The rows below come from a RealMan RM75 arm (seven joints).
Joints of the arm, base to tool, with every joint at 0 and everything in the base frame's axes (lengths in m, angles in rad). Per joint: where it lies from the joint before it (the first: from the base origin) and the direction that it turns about. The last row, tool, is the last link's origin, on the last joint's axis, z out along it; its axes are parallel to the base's.
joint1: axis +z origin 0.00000 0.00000 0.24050
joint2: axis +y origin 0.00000 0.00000 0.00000
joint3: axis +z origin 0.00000 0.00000 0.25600
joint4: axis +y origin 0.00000 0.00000 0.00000
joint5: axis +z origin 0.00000 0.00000 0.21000
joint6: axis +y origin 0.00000 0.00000 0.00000
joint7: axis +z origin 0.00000 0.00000 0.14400
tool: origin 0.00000 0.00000 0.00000
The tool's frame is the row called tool.
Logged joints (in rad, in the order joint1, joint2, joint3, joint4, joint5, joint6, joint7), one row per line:
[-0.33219 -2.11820 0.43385 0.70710 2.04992 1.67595 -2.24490]
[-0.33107 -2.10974 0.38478 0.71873 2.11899 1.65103 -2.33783]
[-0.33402 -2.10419 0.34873 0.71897 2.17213 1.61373 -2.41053]
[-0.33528 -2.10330 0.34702 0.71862 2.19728 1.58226 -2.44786]
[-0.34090 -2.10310 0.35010 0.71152 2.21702 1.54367 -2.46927]
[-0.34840 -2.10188 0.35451 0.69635 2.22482 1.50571 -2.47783]
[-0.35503 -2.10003 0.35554 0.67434 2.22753 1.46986 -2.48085]
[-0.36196 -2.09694 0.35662 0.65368 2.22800 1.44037 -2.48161]
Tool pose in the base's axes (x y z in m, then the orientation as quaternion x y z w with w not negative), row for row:
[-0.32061 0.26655 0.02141 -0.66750 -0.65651 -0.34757 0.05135]
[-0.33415 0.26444 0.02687 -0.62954 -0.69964 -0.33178 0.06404]
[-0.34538 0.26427 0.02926 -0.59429 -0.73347 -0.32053 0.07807]
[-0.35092 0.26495 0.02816 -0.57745 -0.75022 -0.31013 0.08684]
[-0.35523 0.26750 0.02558 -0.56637 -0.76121 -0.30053 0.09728]
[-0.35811 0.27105 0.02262 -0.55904 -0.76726 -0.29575 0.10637]
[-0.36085 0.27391 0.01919 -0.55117 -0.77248 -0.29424 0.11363]
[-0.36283 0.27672 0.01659 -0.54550 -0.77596 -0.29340 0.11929]
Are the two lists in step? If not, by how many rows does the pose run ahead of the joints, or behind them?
They are in step.
